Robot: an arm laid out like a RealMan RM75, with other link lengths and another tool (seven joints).
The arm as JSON. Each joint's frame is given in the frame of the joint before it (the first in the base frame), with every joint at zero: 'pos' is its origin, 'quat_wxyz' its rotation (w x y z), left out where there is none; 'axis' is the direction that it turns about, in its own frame. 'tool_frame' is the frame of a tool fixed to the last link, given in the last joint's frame.
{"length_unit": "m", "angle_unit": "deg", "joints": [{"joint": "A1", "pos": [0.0, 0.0, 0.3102], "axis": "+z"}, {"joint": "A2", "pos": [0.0, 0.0, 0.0], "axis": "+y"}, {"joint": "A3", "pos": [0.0, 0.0, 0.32], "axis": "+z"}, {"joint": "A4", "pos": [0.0, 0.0, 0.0], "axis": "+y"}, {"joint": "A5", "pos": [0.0, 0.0, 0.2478], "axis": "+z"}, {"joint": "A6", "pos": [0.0, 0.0, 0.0], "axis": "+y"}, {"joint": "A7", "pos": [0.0, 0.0, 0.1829], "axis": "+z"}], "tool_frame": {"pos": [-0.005, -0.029, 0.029], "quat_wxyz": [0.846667, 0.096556, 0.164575, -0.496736]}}
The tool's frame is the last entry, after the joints.
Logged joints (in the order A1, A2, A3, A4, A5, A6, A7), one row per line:
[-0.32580 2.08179 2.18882 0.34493 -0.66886 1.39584 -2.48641]
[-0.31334 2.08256 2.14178 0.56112 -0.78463 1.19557 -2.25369]
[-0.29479 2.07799 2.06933 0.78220 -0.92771 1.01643 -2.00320]
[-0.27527 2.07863 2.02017 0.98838 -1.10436 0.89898 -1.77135]
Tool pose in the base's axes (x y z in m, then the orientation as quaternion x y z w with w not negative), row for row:
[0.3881 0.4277 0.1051 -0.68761 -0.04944 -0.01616 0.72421]
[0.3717 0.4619 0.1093 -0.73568 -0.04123 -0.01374 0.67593]
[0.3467 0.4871 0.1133 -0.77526 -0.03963 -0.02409 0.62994]
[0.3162 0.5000 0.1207 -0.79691 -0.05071 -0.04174 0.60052]
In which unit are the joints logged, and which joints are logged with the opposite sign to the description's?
The joints are logged in radians. Opposite sign: A1.
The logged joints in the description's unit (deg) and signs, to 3 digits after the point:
[18.667 119.278 125.410 19.763 -38.323 79.976 -142.461]
[17.953 119.322 122.715 32.150 -44.956 68.501 -129.127]
[16.890 119.060 118.564 44.817 -53.154 58.237 -114.775]
[15.772 119.097 115.747 56.630 -63.275 51.508 -101.491]

